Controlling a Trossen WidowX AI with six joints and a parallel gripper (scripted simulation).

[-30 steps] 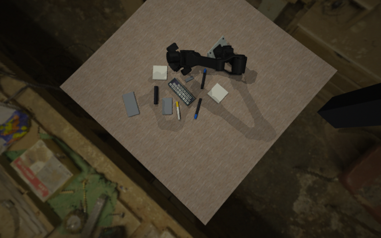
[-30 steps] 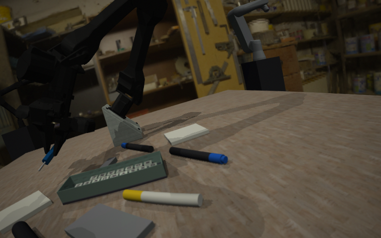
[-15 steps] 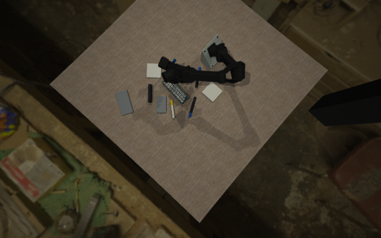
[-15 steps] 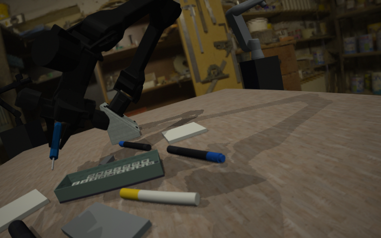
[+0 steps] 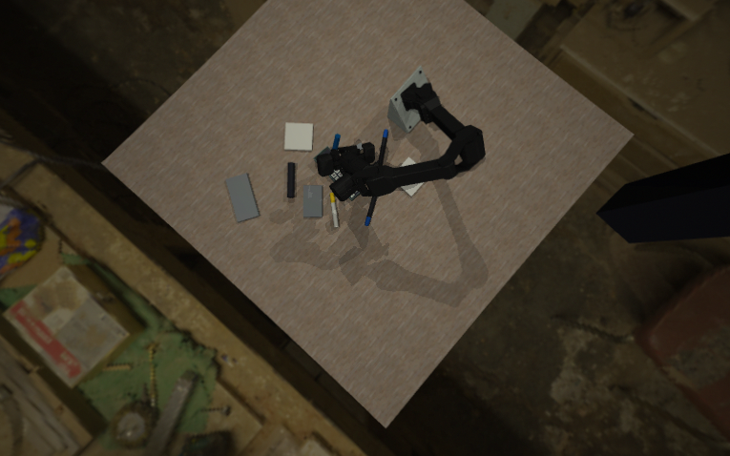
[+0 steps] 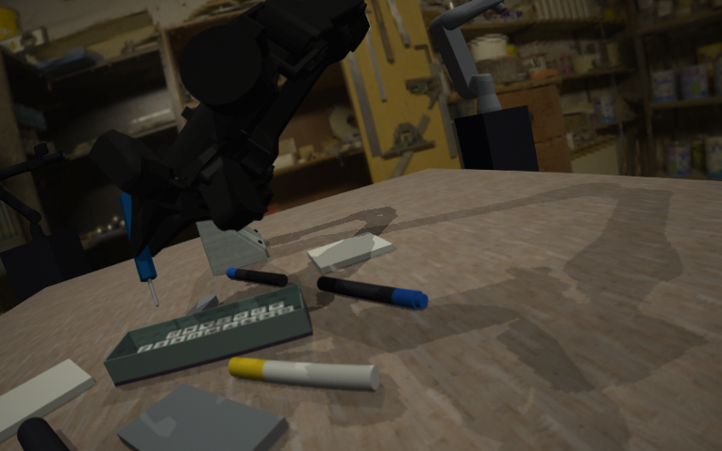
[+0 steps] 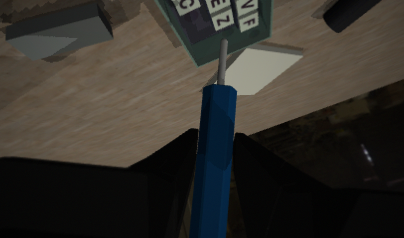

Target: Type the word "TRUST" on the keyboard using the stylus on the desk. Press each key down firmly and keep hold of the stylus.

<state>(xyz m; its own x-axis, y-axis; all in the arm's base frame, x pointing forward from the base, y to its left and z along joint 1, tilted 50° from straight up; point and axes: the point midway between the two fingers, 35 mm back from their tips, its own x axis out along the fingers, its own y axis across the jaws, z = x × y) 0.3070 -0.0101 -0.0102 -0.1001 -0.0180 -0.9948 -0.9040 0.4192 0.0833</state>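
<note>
My gripper tip is 120 mm short of the yellow-capped marker, 110 mm to the right of it and 90 mm above it. From my gripper tip the other things lie so: blue stylus: 10 mm ahead, 10 mm below.
</note>
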